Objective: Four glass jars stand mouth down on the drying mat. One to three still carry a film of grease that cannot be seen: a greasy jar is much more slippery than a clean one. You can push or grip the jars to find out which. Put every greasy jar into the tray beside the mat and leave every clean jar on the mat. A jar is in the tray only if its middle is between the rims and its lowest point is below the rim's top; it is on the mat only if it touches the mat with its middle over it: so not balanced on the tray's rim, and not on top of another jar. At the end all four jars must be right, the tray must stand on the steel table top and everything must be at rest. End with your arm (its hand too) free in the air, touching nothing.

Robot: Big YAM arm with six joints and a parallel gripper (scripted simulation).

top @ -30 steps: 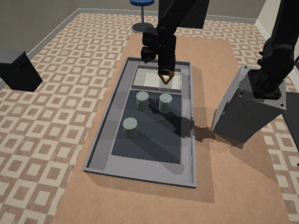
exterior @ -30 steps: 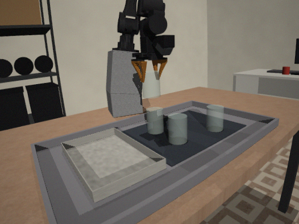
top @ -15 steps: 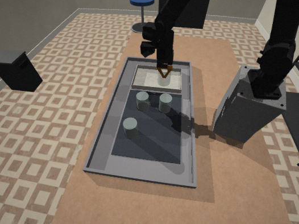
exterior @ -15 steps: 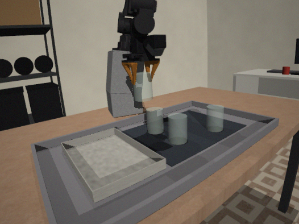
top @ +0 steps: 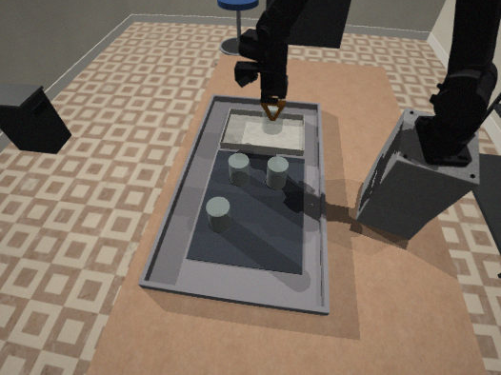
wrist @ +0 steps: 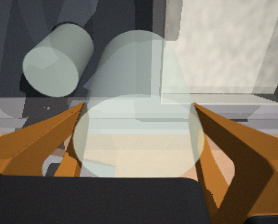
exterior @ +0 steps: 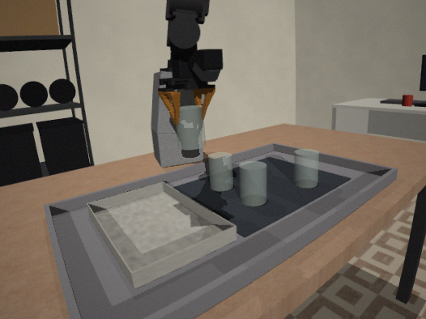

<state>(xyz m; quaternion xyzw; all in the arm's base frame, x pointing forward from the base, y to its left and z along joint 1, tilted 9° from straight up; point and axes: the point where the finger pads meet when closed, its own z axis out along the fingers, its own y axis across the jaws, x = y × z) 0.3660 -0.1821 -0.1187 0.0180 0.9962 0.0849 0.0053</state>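
Now: hand 200 mm above the pale tray, 130 mm to the left of it and 30 mm short of it. Round my hand: dark drying mat (200 mm below, 190 mm to the left, 40 mm ahead); then rimmed steel table top (210 mm below, 80 mm to the left, 50 mm ahead).
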